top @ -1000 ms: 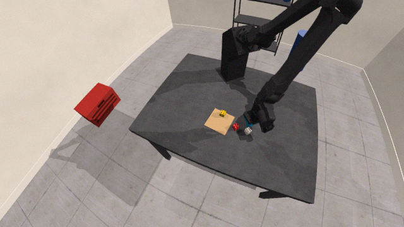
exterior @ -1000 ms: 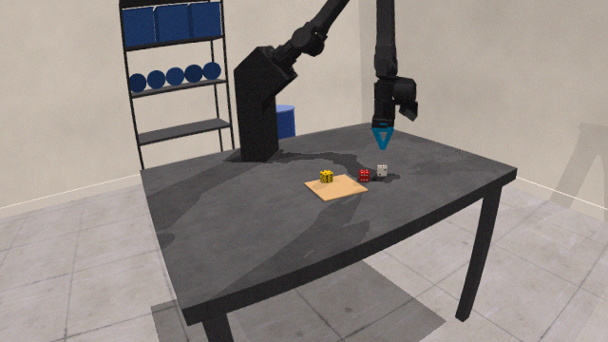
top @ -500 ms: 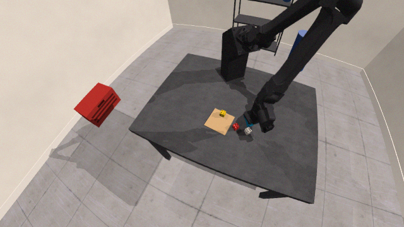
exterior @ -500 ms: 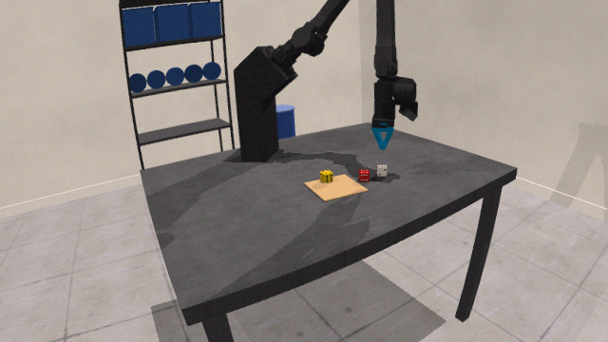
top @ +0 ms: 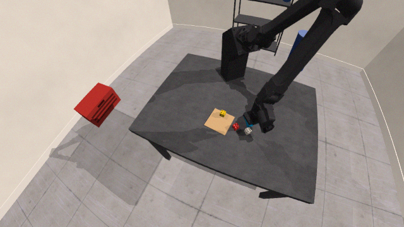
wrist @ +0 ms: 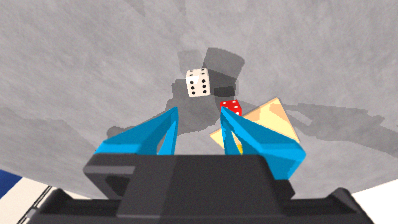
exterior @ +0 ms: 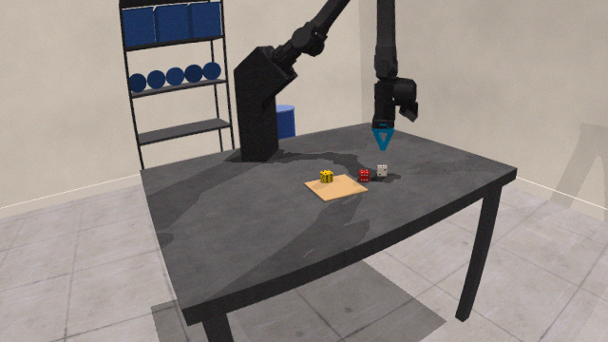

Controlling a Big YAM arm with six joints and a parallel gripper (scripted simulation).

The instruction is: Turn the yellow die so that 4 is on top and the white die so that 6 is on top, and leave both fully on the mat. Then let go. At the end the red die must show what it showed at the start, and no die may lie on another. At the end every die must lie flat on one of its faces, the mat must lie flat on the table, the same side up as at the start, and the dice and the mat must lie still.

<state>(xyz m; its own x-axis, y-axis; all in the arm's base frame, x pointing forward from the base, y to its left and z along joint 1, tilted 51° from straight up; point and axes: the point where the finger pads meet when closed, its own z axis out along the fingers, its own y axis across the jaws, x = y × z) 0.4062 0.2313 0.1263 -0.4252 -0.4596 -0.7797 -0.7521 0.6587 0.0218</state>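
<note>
My gripper is now 80 mm above the white die. The rest, counted from my hand: tan mat: 170 mm to the right, 100 mm below, 40 mm ahead; red die: 80 mm below, 70 mm to the right, 20 mm ahead; yellow die: 190 mm to the right, 80 mm below, 10 mm behind.
</note>
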